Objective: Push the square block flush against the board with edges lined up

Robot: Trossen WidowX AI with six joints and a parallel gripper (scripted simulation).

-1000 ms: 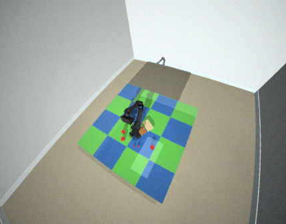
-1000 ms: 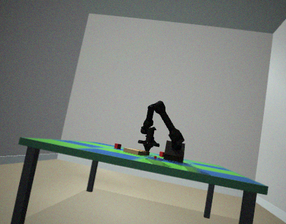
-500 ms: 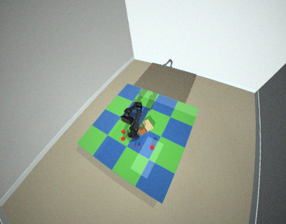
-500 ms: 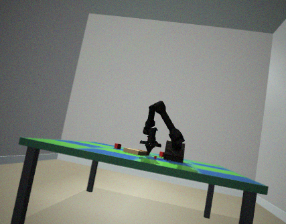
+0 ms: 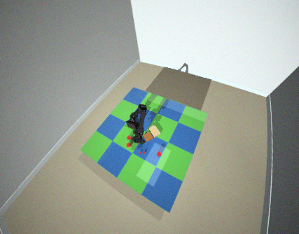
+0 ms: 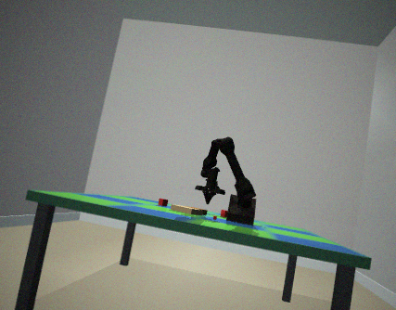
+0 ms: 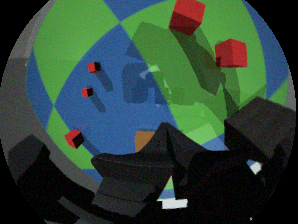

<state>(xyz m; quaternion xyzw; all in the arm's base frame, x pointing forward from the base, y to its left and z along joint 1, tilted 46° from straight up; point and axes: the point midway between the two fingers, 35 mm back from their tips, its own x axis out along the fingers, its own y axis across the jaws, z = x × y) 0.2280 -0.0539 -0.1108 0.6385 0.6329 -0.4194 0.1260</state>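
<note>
The brown square block is 10 cm to the left of my gripper tip, 5 cm below it and 4 cm ahead of it. Also, from my gripper tip: pale tan board 21 cm to the left, 6 cm ahead, 5 cm below.
</note>
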